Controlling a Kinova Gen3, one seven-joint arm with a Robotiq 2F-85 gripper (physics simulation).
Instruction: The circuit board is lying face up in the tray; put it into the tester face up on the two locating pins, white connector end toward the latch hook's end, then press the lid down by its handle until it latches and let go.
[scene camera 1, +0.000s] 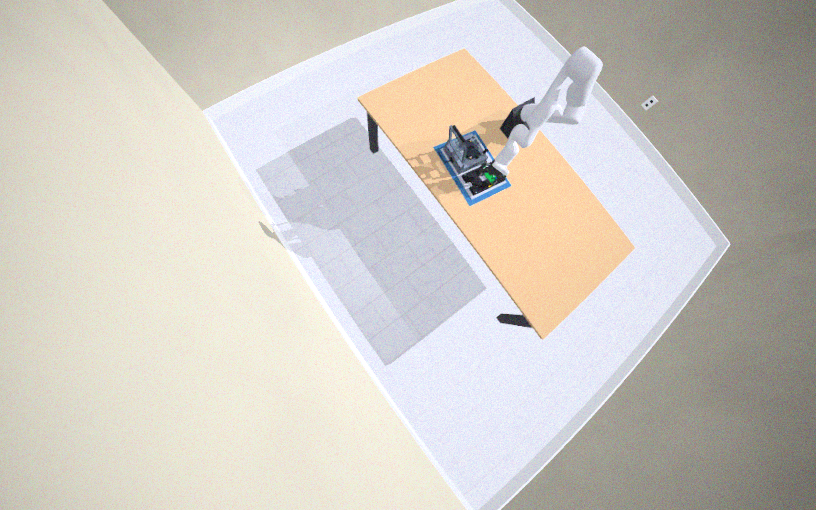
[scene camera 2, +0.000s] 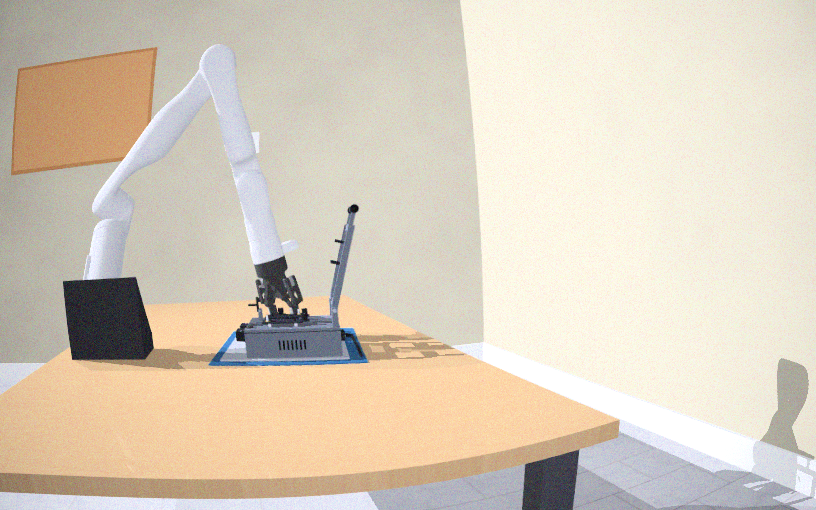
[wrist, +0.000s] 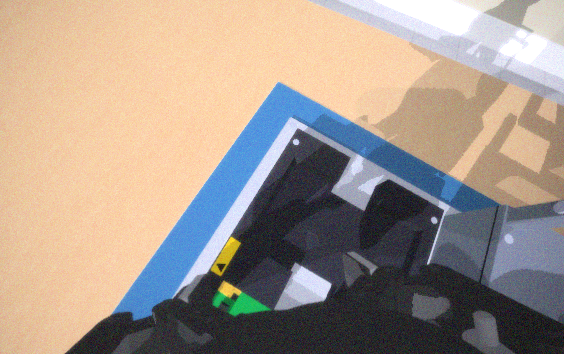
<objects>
The gripper (scene camera 2: 286, 322) is open, with nothing in its grasp. Also in view: a green circuit board (wrist: 244, 304).
</objects>
